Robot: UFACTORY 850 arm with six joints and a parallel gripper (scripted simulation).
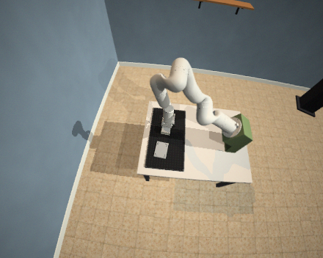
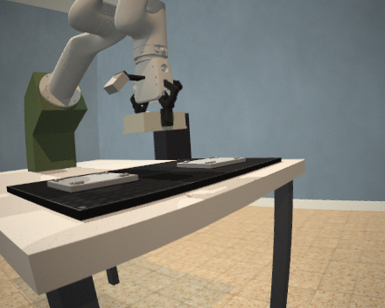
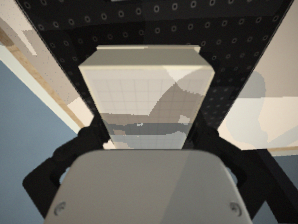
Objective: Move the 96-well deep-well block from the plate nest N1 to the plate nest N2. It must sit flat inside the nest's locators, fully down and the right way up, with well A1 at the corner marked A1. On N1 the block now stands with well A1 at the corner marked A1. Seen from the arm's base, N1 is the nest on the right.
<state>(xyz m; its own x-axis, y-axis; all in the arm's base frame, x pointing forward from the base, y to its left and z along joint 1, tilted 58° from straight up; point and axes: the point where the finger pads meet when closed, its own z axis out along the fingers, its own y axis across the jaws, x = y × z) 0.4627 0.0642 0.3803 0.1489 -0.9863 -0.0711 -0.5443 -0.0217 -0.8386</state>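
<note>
My hand is 40 mm past the plate nest N2, 190 mm to the right of it and 110 mm above it. From my hand the other things lie so: cream deep-well block (right at my hand); plate nest N1 (30 mm ahead, 170 mm to the right, 110 mm below).
</note>
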